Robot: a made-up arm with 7 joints. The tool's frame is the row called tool. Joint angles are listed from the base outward. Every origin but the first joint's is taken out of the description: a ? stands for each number. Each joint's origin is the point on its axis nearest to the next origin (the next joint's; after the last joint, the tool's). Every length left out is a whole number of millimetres.
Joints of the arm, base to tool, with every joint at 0 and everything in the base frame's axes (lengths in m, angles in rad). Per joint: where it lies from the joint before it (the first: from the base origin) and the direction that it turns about. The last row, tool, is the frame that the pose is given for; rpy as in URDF.
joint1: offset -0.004 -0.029 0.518 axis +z
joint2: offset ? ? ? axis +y
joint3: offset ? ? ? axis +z
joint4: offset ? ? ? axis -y
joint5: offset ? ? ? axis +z
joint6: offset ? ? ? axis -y
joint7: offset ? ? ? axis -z
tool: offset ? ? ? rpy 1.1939 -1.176 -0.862
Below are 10 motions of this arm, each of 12 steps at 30 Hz.
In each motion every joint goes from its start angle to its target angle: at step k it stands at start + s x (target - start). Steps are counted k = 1, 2, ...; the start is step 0. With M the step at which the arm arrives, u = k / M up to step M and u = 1 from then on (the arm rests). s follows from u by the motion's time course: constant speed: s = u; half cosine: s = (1 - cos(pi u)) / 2; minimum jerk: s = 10 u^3 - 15 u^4 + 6 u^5.
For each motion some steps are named. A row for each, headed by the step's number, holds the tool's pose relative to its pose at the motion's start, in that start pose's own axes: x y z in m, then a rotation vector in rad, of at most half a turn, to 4 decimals.
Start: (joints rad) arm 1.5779 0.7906 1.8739 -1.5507 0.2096 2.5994 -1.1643
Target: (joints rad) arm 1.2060 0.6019 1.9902 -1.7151 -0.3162 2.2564 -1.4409
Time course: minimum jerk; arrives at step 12
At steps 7, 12:
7: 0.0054 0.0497 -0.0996 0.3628 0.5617 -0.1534
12: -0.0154 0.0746 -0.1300 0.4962 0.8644 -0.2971

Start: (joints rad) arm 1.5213 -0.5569 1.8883 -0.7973 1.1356 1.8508 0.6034
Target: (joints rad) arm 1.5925 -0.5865 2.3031 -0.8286 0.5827 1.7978 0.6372
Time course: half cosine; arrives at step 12
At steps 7, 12:
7: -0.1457 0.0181 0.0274 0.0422 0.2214 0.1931
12: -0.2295 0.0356 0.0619 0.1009 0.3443 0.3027

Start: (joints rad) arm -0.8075 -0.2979 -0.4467 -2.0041 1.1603 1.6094 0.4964
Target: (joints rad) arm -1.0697 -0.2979 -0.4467 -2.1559 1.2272 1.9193 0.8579
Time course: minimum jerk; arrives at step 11
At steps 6, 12:
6: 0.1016 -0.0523 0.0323 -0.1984 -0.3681 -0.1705
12: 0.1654 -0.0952 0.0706 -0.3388 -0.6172 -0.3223

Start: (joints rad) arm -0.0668 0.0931 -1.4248 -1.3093 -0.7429 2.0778 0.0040
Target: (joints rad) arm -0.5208 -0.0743 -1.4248 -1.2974 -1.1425 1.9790 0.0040
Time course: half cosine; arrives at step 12
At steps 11, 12:
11: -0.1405 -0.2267 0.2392 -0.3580 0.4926 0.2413
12: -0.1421 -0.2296 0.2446 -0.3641 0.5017 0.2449

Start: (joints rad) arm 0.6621 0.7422 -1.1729 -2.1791 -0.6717 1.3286 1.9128
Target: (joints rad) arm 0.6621 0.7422 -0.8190 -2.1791 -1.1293 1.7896 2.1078
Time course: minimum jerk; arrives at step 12
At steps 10, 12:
10: 0.1758 -0.0142 0.2315 0.3011 -0.5208 -0.6908
12: 0.1803 -0.0176 0.2413 0.3159 -0.5347 -0.7179

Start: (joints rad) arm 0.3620 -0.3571 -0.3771 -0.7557 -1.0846 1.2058 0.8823
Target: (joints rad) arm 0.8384 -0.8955 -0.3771 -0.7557 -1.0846 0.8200 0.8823
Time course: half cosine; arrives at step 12
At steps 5, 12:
5: -0.0216 -0.1635 -0.0334 -0.0725 0.1697 -0.1886
12: -0.2230 -0.3950 -0.0855 -0.1396 0.5531 -0.4829

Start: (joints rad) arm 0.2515 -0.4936 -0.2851 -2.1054 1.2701 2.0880 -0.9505
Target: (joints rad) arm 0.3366 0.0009 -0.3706 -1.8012 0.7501 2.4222 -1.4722
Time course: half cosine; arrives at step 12
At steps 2, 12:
2: 0.0002 -0.0106 -0.0078 0.0242 0.0466 0.0377
12: -0.0571 -0.1663 -0.1065 0.4518 0.8483 0.3878

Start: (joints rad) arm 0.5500 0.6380 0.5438 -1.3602 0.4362 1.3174 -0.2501
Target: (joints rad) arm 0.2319 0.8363 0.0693 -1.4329 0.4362 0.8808 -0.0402
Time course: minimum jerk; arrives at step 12
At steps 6, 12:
6: 0.0541 -0.1942 0.2187 -0.3763 -0.1343 -0.2937
12: 0.0132 -0.3403 0.4654 -0.6848 -0.2490 -0.6631

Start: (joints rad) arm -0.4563 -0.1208 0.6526 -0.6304 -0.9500 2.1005 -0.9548
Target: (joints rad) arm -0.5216 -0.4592 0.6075 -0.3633 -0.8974 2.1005 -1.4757
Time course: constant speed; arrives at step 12
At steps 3, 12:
3: 0.0978 0.0201 0.0598 0.0298 0.0748 0.1234
12: 0.3866 0.1631 0.1995 0.1049 0.3617 0.4655

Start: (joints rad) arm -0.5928 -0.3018 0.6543 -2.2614 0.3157 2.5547 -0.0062
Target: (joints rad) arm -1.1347 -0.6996 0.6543 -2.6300 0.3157 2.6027 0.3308
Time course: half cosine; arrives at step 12
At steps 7, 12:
7: 0.0440 -0.0567 0.1406 -0.4976 -0.1463 0.2637
12: 0.0567 -0.0684 0.2274 -0.7943 -0.2489 0.4266

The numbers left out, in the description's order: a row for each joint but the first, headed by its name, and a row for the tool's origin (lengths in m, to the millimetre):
joint2: -0.001 -0.03 0
joint3: -0.006 0 0.461
joint4: 0.046 -0.039 0
joint5: -0.108 0 0.426
joint6: -0.021 -0.042 0
joint7: 0.145 0 0.009
tool: 0.015 0.014 0

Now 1 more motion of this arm.
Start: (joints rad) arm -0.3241 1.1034 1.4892 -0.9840 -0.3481 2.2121 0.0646
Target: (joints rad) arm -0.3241 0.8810 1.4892 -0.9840 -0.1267 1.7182 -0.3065
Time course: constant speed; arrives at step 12
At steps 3, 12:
3: -0.0135 0.0372 -0.0210 0.0754 0.1318 -0.0419
12: -0.0637 0.1609 -0.0618 0.3277 0.5166 -0.2106

